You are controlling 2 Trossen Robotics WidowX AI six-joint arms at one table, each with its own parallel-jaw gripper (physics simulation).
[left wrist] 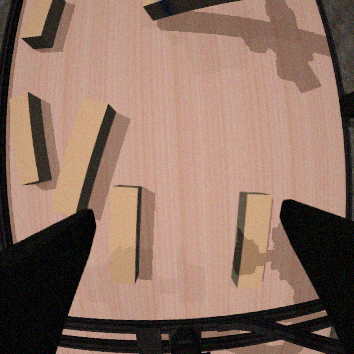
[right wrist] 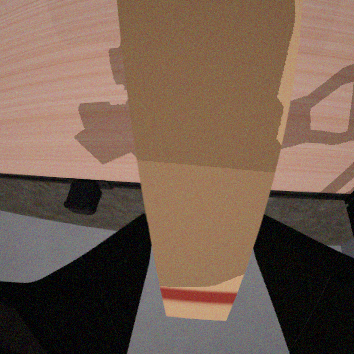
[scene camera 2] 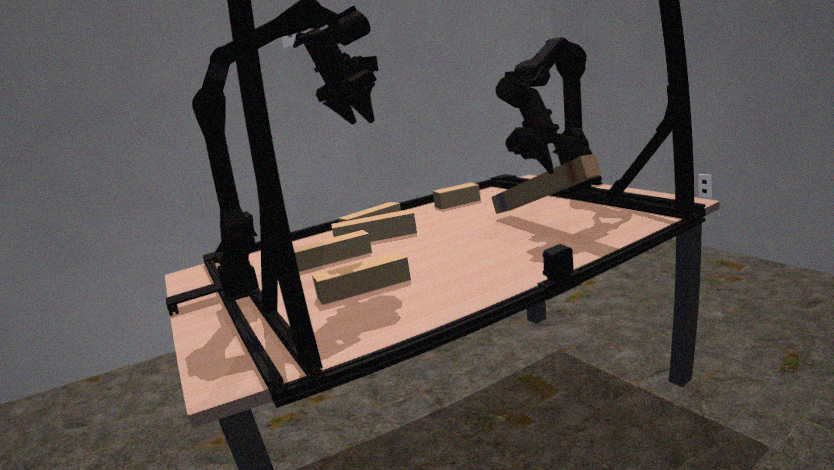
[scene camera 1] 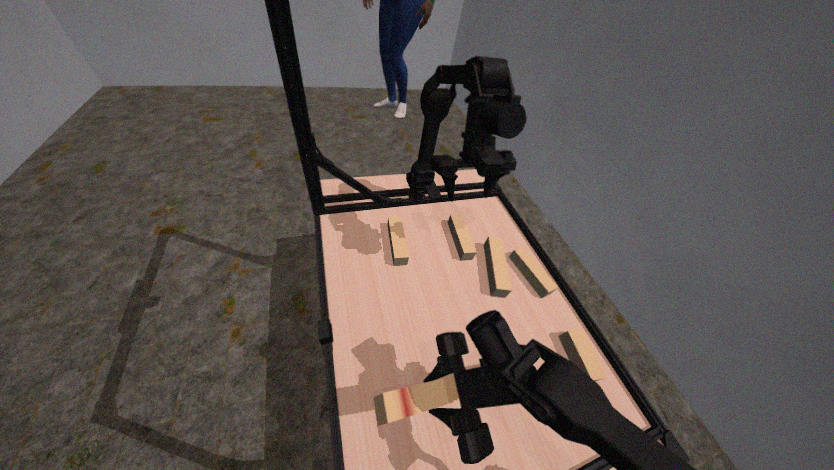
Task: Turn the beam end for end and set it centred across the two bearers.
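Where they show: left gripper, fingertip midpoint: [left wrist: 188, 214] [scene camera 2: 363, 122] [scene camera 1: 468, 199]; right gripper, fingertip midpoint: [right wrist: 201, 222] [scene camera 2: 560, 172] [scene camera 1: 427, 395]; left arm's base, link origin: [left wrist: 184, 338] [scene camera 2: 240, 293] [scene camera 1: 416, 194]; right arm's base, link origin: [scene camera 2: 580, 189].
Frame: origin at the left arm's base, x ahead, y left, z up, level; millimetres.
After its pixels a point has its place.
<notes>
The beam [scene camera 1: 391, 405] {x 658, y -261, z 149 mm} [scene camera 2: 525, 189] {x 638, y -90, z 68 mm} [right wrist: 207, 225] {x 661, y -176, z 117 mm} is a long pale wooden bar with a red band near one end and a blue mark near the other. It is held above the table, tilted, its red end higher in scene camera 2. My right gripper [scene camera 1: 431, 397] {x 658, y -189, z 110 mm} [scene camera 2: 554, 170] {x 658, y -189, z 110 mm} is shut on it. Two roughly parallel wooden blocks, the likely bearers, lie apart at the table's far end in scene camera 1: one block [scene camera 1: 398, 242] {x 235, y -132, z 25 mm} [scene camera 2: 361, 277] {x 200, y -148, z 11 mm} [left wrist: 256, 240] {x 213, y -130, z 25 mm} and another block [scene camera 1: 462, 236] {x 249, y 87, z 25 mm} [scene camera 2: 332, 248] {x 228, y 74, z 13 mm} [left wrist: 125, 235] {x 235, y 90, z 25 mm}. My left gripper [scene camera 1: 470, 193] {x 315, y -2, z 268 mm} [scene camera 2: 362, 122] {x 315, y -2, z 268 mm} [left wrist: 188, 214] {x 315, y -2, z 268 mm} is open and empty, high above the table.
More wooden blocks lie along one long side: a long block [scene camera 1: 496, 268] {x 392, y 141, z 31 mm} [scene camera 2: 376, 226] {x 367, y 139, z 15 mm} [left wrist: 85, 155] {x 370, y 147, z 31 mm}, a slanted block [scene camera 1: 532, 273] {x 429, y 259, z 21 mm} [left wrist: 25, 140] {x 407, y 270, z 25 mm} and a separate block [scene camera 1: 583, 354] {x 682, y 254, z 28 mm} [scene camera 2: 456, 196] {x 666, y 245, z 8 mm} [left wrist: 42, 20] {x 653, y 253, z 28 mm}. Black frame rails edge the table. A person [scene camera 1: 396, 52] stands behind.
</notes>
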